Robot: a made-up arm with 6 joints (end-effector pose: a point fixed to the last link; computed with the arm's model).
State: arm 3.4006 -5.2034 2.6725 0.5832 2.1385 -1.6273
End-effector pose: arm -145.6 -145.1 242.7 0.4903 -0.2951 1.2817
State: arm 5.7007 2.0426 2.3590 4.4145 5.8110 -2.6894
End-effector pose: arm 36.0 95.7 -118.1 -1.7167 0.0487 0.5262
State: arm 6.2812 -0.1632 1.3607 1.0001 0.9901 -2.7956
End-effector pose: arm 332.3 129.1 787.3 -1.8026 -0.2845 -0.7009
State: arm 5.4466 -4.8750 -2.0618 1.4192 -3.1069 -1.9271
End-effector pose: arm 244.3 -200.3 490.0 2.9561 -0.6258 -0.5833
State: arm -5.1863 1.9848 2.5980 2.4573 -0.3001 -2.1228
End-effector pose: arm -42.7 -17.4 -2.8 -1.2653 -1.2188 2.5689
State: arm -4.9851 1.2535 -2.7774 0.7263 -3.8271 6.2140
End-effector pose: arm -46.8 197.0 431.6 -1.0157 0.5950 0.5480
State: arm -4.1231 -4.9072 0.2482 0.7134 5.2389 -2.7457
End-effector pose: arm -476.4 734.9 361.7 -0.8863 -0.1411 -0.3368
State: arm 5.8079 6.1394 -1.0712 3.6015 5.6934 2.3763
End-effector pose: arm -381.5 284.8 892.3 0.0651 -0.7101 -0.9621
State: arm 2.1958 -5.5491 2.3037 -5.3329 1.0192 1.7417
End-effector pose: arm -280.7 169.2 148.3 -2.1815 0.0557 2.7208
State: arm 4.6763 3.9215 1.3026 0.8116 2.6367 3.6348
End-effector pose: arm 109.6 533.0 46.6 2.1845 -1.3284 -0.2738
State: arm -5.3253 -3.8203 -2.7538 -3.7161 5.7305 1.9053
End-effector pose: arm 106.0 183.8 303.2 -0.2398 0.2476 -0.8393
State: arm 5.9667 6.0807 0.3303 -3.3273 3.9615 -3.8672
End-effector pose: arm 31.6 27.4 946.5 -2.6195 0.4813 -2.7773
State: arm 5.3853 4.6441 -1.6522 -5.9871 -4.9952 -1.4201
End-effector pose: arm -253.9 450.7 -211.2 1.9984 -0.0937 -2.8240
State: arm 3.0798 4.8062 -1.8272 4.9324 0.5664 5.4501
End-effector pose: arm 405.5 -17.4 -183.8 2.8415 -0.4701 2.1484
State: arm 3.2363 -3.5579 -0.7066 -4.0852 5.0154 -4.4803
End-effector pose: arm -515.1 -13.2 -433.7 3.0149 -0.8773 1.8638
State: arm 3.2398 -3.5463 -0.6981 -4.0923 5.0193 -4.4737
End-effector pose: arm -506.2 -13.8 -441.9 2.9939 -0.8794 1.8853
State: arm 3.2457 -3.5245 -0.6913 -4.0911 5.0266 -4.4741
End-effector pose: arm -490.7 -15.5 -455.2 2.9578 -0.8700 1.9238
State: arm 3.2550 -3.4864 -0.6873 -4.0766 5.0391 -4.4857
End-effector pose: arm -464.1 -18.3 -476.1 2.9010 -0.8412 1.9850
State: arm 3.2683 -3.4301 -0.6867 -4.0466 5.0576 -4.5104
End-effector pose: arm -424.2 -21.9 -504.1 2.8287 -0.7880 2.0635
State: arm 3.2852 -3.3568 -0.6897 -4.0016 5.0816 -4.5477
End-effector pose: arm -370.6 -25.1 -536.3 2.7520 -0.7102 2.1468
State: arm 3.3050 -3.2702 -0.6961 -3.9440 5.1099 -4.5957
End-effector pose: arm -305.0 -26.7 -568.6 2.6810 -0.6117 2.2233
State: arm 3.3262 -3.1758 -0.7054 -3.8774 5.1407 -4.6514
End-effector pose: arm -231.4 -25.5 -596.7 2.6214 -0.5005 2.2856
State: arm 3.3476 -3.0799 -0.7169 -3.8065 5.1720 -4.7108
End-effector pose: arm -155.2 -21.3 -617.7 2.5749 -0.3863 2.3315
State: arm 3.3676 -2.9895 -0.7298 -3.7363 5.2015 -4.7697
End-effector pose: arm -83.0 -14.6 -630.5 2.5406 -0.2789 2.3620
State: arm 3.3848 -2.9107 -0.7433 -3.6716 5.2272 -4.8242
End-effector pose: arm -20.6 -6.9 -636.0 2.5172 -0.1860 2.3797
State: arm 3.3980 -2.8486 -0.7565 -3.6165 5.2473 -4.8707
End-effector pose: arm 27.6 0.1 -636.8 2.5034 -0.1128 2.3880
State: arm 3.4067 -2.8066 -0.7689 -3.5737 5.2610 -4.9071
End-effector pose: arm 58.8 4.6 -635.4 2.4988 -0.0615 2.3902
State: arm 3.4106 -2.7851 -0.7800 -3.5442 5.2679 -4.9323
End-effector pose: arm 73.2 6.0 -633.9 2.5022 -0.0317 2.3884
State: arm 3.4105 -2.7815 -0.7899 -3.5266 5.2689 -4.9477
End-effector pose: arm 73.1 4.3 -633.0 2.5120 -0.0198 2.3846
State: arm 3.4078 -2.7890 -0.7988 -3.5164 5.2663 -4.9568
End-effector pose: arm 64.1 0.8 -632.7 2.5256 -0.0188 2.3794
